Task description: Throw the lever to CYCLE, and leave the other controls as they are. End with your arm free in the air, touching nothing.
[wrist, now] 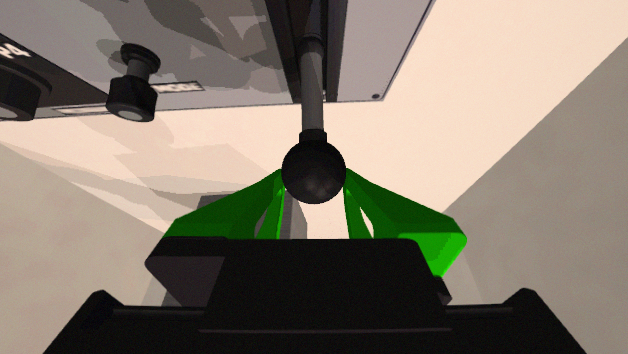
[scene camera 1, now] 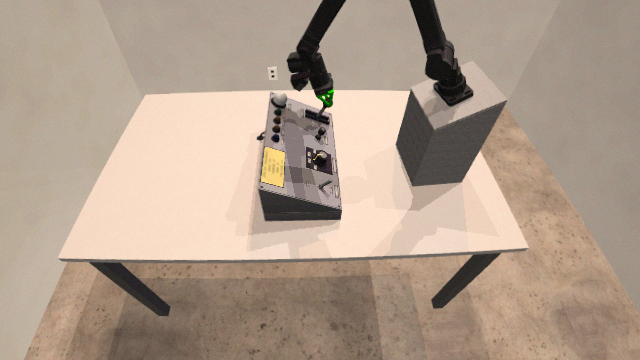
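Seen in the pictures: gripper, between the fingertips: [wrist: 313, 176] [scene camera 1: 329, 103]; arm's base, origin of its link: [scene camera 1: 452, 91].
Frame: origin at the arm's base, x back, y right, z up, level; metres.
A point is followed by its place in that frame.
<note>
The lever [scene camera 1: 323, 111] @(x -0.378, y 0.223, z -0.201 m) [wrist: 312, 95] @(x -0.389, y 0.233, z -0.201 m) is a grey rod with a black ball knob, rising from a dark slot near the far end of the sloped grey control panel [scene camera 1: 296, 172] @(x -0.536, y -0.071, z -0.204 m) [wrist: 367, 60] @(x -0.380, y 0.273, z -0.246 m). My gripper [scene camera 1: 326, 102] @(x -0.353, y 0.226, z -0.167 m) [wrist: 313, 176] @(x -0.353, y 0.226, z -0.167 m) has green fingers and is shut on the lever's ball knob, one finger touching each side. The rod leans toward the panel's right edge in the scene view. The fingers hide part of the knob in the scene view. The CYCLE marking is not readable in either view.
Beside the lever stands a small black mode knob [scene camera 1: 321, 132] @(x -0.413, y 0.104, z -0.203 m) [wrist: 132, 95] @(x -0.415, y 0.124, z -0.202 m). A rotary selector [scene camera 1: 321, 157] @(x -0.441, y -0.019, z -0.205 m), a toggle [scene camera 1: 326, 187] @(x -0.445, y -0.117, z -0.248 m), several coloured buttons, a white dome [scene camera 1: 280, 99] @(x -0.541, y 0.247, z -0.138 m) and a yellow note [scene camera 1: 273, 167] @(x -0.607, y -0.065, z -0.171 m) are on the panel. The arm's grey pedestal [scene camera 1: 445, 152] @(x -0.038, y -0.122, z -0.157 m) stands to the right.
</note>
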